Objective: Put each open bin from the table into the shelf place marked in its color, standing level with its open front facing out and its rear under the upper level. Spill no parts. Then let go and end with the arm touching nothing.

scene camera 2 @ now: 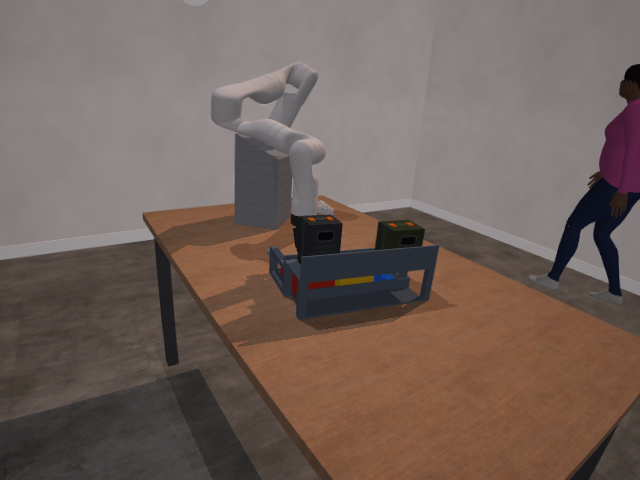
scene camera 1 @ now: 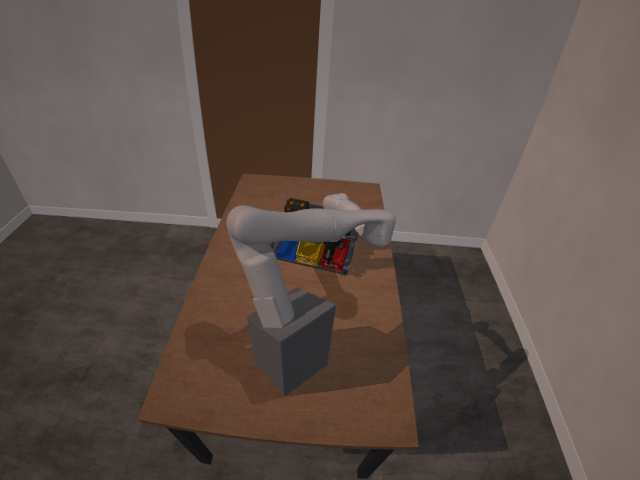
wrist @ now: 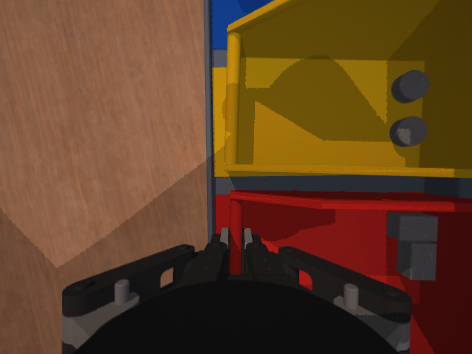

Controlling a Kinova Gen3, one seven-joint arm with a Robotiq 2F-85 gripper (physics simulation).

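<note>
My gripper is shut on the front lip of the red bin. The red bin sits over the red place of the shelf, and two grey blocks lie in it. Its rear is out of the wrist view, and its exact tilt is hard to tell. The yellow bin stands beside it in the yellow place, front edge near the shelf's front edge, with two grey cylinders inside. The blue place shows partly, with no bin seen on it. In scene camera 2 the fingers are hidden.
A black box with orange marks stands on the upper level, close to the wrist in that view. An olive box stands farther along. The arm's grey pedestal is on the table. A person stands beyond the table.
</note>
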